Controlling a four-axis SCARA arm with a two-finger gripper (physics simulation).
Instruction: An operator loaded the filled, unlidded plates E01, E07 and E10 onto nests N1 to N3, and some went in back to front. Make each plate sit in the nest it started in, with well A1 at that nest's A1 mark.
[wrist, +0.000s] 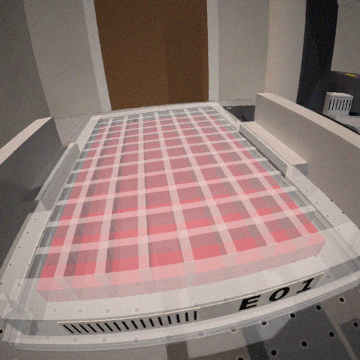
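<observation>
The clear plate E01 (172, 200), filled with red wells, fills the middle of the wrist view. It looks level. Its near end wall carries a barcode and the label "E01", readable from this side. My gripper (158, 120) is shut on plate E01, with one pale finger along each long side. The perforated deck shows below the near end and through the clear rim. I cannot make out an A1 marking on the plate. No nest can be identified under it, and plates E07 and E10 do not show.
A brown door panel (152, 55) stands in the pale wall behind. At the far right are a tall dark panel (314, 50) and a small white slotted block (338, 104). Perforated deck (317, 320) shows at the lower right.
</observation>
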